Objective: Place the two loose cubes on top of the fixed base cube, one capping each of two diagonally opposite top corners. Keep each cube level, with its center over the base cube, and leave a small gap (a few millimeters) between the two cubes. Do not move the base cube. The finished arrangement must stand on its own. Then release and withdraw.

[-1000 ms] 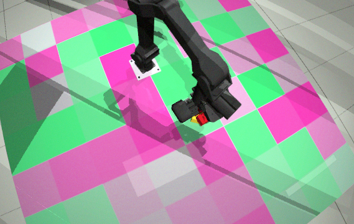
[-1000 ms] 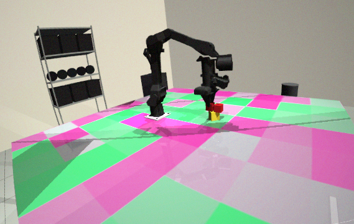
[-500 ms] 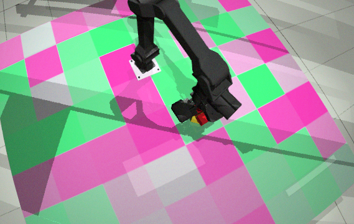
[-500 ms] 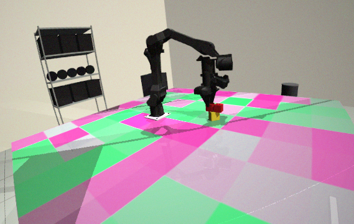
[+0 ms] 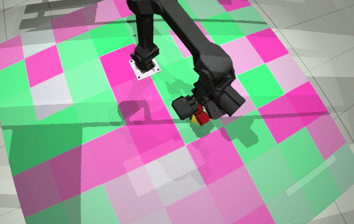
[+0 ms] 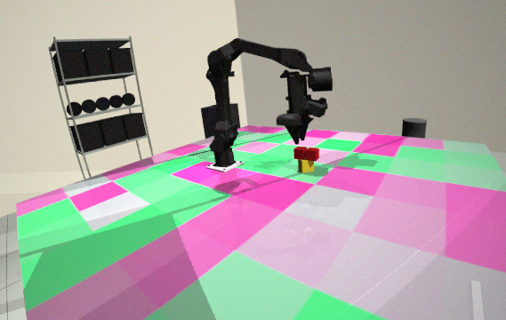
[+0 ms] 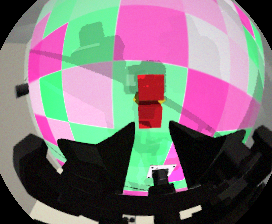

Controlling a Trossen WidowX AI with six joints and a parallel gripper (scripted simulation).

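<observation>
My gripper tip is now 4 cm short of the red cube and 3 cm above it. The rest, counted from my gripper tip: yellow cube (2 cm ahead, 7 cm below).
</observation>
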